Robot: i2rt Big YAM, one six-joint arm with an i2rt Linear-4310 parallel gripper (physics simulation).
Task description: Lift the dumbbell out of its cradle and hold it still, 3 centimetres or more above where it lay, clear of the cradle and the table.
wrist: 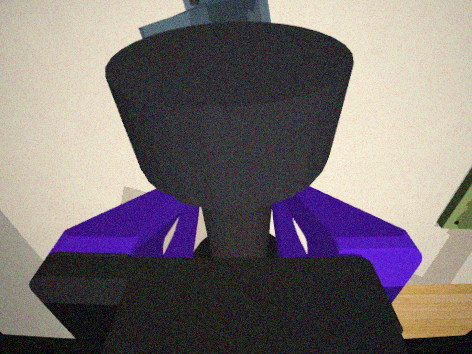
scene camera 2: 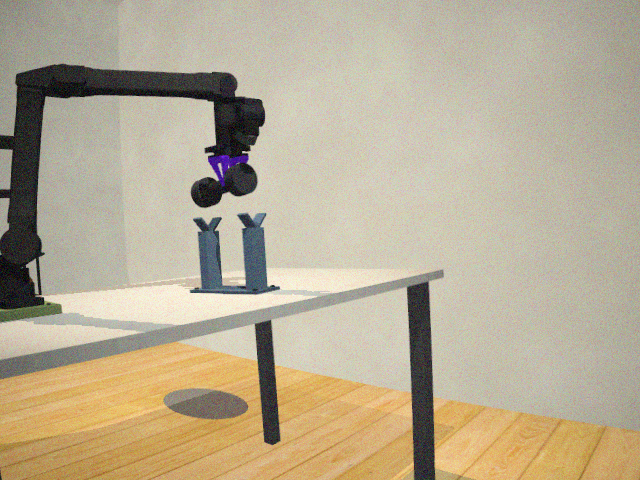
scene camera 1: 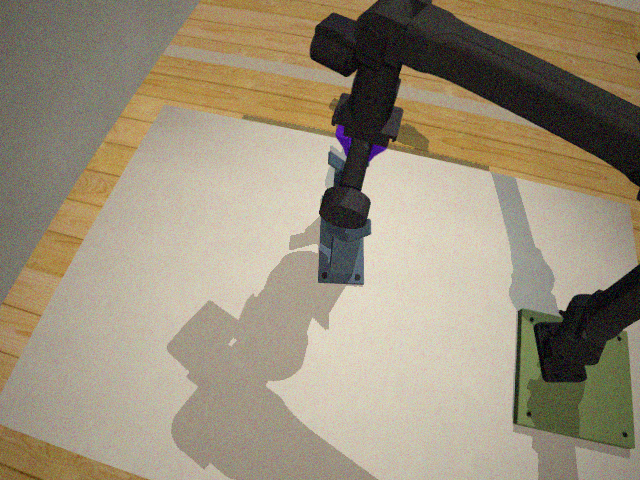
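Note:
The black dumbbell hangs in my gripper, whose purple fingers are shut on its handle. In the scene camera 2 view a gap shows between both dumbbell heads and the cradle below. The dumbbell is slightly tilted there, its right head higher than its left. The blue-grey cradle stands upright on the table, with two posts topped by V-shaped rests. In the scene camera 1 view the dumbbell's far head and my fingertips are hidden by the arm.
The white table carries the cradle and the green base plate of the arm. The table's edge runs close behind the cradle in the scene camera 1 view. The arm's shadow falls across the table top.

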